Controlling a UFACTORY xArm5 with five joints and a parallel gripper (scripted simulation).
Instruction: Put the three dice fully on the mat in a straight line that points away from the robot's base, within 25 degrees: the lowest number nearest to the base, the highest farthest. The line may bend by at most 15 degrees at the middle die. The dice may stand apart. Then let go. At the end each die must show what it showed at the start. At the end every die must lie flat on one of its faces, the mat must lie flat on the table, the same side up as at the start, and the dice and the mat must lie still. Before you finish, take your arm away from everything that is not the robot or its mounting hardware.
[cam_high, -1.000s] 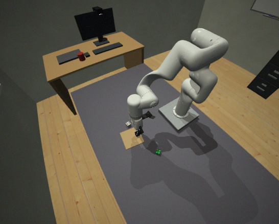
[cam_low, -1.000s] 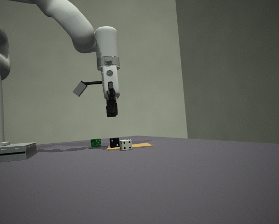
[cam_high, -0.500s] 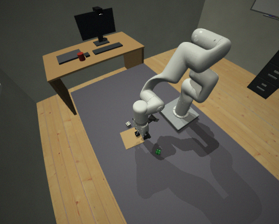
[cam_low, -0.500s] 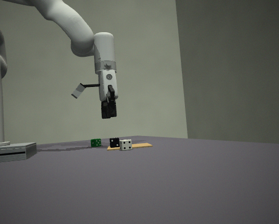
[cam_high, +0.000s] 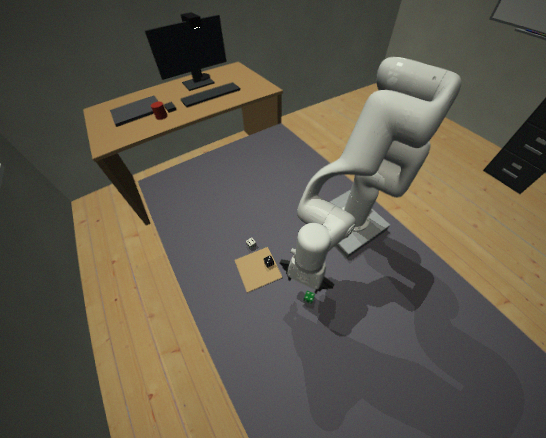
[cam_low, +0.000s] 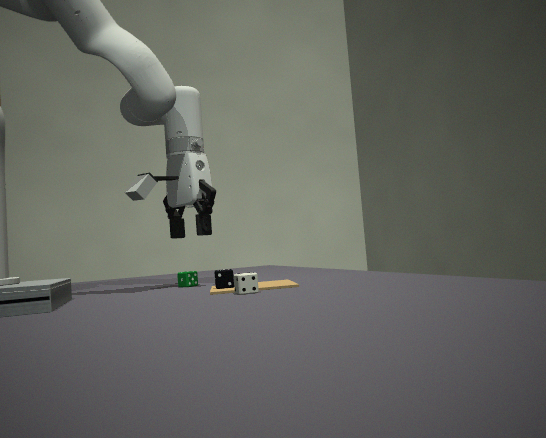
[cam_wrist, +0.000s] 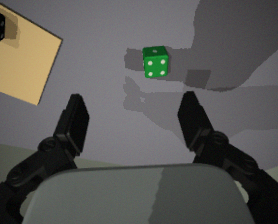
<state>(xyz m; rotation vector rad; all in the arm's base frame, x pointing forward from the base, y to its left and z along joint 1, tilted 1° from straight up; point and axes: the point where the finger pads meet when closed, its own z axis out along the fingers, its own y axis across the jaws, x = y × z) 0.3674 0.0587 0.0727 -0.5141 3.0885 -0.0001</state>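
Now: hand 3 cm to the right of the green die and 9 cm above it. From my hand the other things lie so: tan mat: 5 cm ahead, 18 cm to the right, 11 cm below; black die: 1 cm ahead, 16 cm to the right, 9 cm below; white die: 27 cm to the right, 9 cm below.
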